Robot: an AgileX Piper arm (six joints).
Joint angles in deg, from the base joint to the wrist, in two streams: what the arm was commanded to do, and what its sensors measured. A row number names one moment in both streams.
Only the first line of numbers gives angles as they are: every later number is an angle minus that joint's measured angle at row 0.
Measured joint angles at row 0:
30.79 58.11 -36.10 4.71 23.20 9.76
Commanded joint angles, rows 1 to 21:
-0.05 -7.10 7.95 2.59 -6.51 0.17
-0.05 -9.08 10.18 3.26 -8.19 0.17
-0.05 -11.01 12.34 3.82 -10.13 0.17
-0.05 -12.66 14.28 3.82 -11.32 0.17
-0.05 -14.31 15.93 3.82 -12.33 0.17
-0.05 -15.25 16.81 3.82 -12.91 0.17
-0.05 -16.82 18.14 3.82 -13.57 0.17
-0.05 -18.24 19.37 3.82 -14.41 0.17
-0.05 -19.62 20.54 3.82 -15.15 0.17
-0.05 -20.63 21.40 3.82 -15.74 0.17
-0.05 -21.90 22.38 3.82 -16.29 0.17
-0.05 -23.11 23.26 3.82 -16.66 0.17
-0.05 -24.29 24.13 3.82 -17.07 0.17
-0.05 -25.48 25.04 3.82 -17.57 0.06
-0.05 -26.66 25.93 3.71 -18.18 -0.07
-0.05 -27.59 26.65 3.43 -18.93 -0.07
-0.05 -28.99 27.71 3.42 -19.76 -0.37
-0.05 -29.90 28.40 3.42 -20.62 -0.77
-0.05 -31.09 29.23 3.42 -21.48 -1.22
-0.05 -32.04 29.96 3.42 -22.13 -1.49
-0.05 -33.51 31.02 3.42 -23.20 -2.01
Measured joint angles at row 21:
0.00 -30.67 28.92 3.62 -20.14 -0.42
